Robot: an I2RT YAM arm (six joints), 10 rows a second.
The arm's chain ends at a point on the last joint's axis. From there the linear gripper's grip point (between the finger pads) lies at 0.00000 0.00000 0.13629 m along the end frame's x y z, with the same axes.
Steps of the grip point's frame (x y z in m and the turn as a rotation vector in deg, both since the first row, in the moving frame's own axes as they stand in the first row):
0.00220 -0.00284 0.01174 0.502 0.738 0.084
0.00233 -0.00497 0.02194 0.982 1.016 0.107
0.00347 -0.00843 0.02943 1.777 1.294 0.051
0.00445 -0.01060 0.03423 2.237 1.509 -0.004
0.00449 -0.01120 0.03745 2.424 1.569 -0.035
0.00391 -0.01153 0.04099 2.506 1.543 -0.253
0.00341 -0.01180 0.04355 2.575 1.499 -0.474
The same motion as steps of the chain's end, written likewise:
0.00044 -0.00165 0.01176 0.502 0.738 0.084
-0.00009 -0.00264 0.02198 0.982 1.016 0.107
0.00039 -0.00421 0.02953 1.777 1.294 0.051
0.00086 -0.00528 0.03438 2.237 1.509 -0.004
0.00076 -0.00544 0.03762 2.424 1.569 -0.035
0.00025 -0.00556 0.04117 2.506 1.543 -0.253
-0.00013 -0.00566 0.04373 2.575 1.499 -0.474

